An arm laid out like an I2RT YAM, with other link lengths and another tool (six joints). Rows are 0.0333 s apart.
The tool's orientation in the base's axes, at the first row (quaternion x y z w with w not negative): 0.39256 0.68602 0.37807 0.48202
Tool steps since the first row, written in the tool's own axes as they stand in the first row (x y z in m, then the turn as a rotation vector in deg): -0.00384 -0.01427 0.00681 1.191 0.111 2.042; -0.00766 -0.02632 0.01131 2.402 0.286 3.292; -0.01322 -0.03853 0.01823 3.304 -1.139 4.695; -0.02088 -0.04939 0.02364 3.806 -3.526 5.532; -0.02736 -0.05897 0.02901 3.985 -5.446 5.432; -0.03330 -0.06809 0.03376 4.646 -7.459 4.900; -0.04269 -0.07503 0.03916 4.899 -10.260 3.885; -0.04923 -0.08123 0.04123 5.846 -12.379 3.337; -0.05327 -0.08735 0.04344 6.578 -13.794 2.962; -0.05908 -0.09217 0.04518 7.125 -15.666 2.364; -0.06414 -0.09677 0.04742 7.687 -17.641 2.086
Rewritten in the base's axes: 0.00491 -0.00831 -0.01310 1.705 1.407 -0.844; 0.00799 -0.01601 -0.02364 2.659 2.747 -1.440; 0.01376 -0.02502 -0.03430 3.550 3.180 -3.397; 0.01879 -0.03559 -0.04260 3.822 2.782 -5.931; 0.02374 -0.04458 -0.05017 3.351 2.150 -7.694; 0.02805 -0.05298 -0.05737 2.341 1.855 -9.608; 0.03415 -0.06352 -0.06152 0.823 0.804 -11.960; 0.03654 -0.07165 -0.06522 -0.286 0.723 -14.069; 0.03851 -0.07747 -0.06979 -1.058 0.757 -15.512; 0.04066 -0.08443 -0.07243 -2.081 0.407 -17.242; 0.04315 -0.09055 -0.07527 -2.819 0.074 -19.149
